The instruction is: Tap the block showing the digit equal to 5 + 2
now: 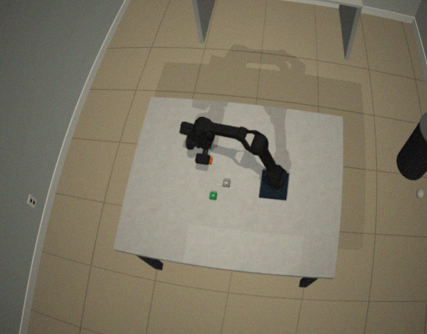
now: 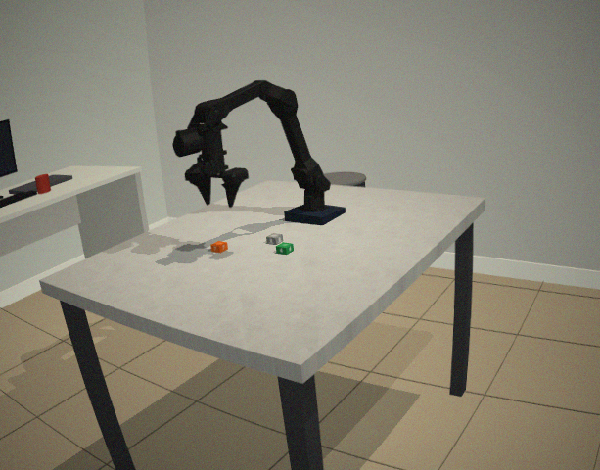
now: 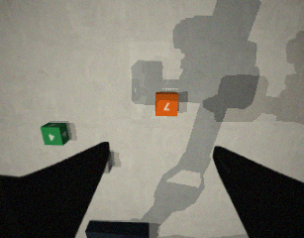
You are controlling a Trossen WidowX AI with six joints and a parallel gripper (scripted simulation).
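Now: gripper tip 110 mm above the orange block, 10 mm to the left of it and 10 mm short of it. The rest, counted from my gripper tip: grey block (110 mm below, 100 mm to the left, 100 mm behind); green block (170 mm to the left, 110 mm below, 50 mm behind).
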